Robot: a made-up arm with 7 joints. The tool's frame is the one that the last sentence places.
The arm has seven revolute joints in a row. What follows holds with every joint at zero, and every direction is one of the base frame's. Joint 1 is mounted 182.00 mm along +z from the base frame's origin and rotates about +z. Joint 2 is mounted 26.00 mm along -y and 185.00 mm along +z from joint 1 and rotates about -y. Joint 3 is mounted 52.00 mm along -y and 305.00 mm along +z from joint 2 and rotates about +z. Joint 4 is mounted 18.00 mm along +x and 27.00 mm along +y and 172.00 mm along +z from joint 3 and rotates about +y. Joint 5 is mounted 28.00 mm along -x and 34.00 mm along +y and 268.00 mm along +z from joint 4 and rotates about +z. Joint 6 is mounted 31.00 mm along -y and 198.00 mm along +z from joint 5 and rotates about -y. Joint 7 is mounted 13.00 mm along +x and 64.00 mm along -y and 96.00 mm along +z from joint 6 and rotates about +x. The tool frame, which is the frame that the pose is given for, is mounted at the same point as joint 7; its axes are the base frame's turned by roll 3.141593, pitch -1.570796 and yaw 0.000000 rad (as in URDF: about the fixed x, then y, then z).
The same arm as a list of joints. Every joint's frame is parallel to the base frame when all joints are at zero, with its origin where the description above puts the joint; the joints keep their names.
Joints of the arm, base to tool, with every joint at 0 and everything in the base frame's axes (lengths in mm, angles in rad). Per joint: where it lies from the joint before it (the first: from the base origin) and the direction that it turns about. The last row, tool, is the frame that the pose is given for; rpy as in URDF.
joint 1: axis 0 0 1 origin 0 0 182
joint 2: axis 0 -1 0 origin 0 -26 185
joint 3: axis 0 0 1 origin 0 -52 305
joint 4: axis 0 1 0 origin 18 27 172
joint 5: axis 0 0 1 origin -28 34 268
joint 6: axis 0 -1 0 origin 0 -31 198
joint 7: axis 1 0 0 origin 13 -64 96
tool: origin 0 0 0 rpy -3.1416 -1.5708 0

